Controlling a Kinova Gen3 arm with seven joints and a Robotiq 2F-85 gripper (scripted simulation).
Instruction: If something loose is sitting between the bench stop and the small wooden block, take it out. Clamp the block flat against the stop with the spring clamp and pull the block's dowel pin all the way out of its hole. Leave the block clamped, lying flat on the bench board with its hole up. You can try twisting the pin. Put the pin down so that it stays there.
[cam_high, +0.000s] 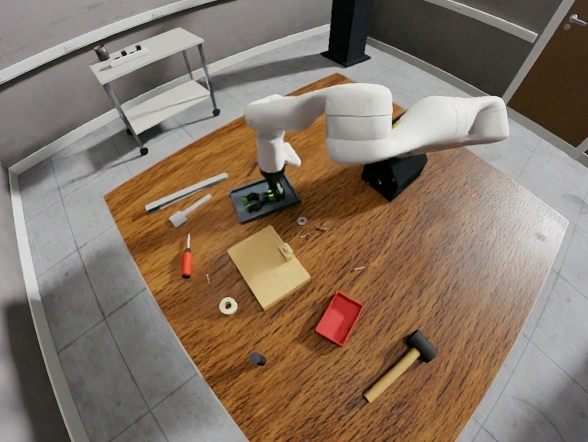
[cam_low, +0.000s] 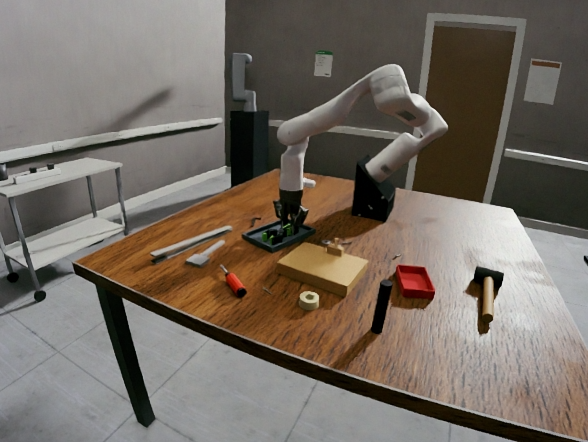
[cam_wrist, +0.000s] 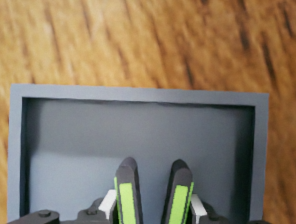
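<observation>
Now: hand 3 cm short of the grey tray, 2 cm to the left of it and 1 cm above it. Also, from my hand: wooden block (11 cm ahead, 20 cm to the left, 2 cm above); then bench board (17 cm ahead, 19 cm to the left); then pale dowel pin (11 cm ahead, 20 cm to the left, 4 cm above).
</observation>
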